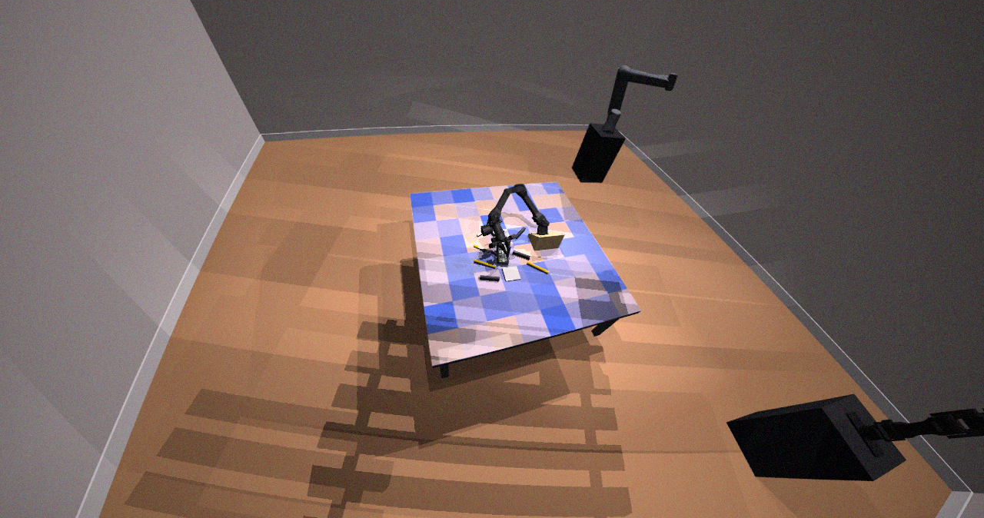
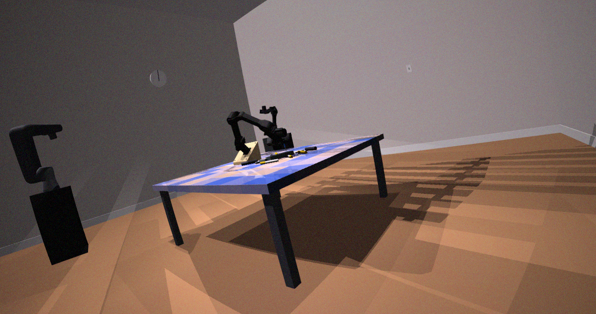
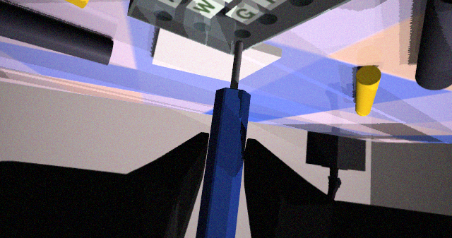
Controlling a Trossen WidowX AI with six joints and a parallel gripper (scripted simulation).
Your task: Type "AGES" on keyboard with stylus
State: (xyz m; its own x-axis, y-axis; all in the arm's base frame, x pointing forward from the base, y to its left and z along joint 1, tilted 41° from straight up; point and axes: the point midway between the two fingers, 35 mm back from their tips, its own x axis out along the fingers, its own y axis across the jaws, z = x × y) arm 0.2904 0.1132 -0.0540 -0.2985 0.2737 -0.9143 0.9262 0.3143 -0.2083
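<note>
My gripper tip is now 2 cm past the white pad, 10 cm to the right of it and 8 cm above it. The rest, counted from my gripper tip: blue stylus 1 cm below.
</note>
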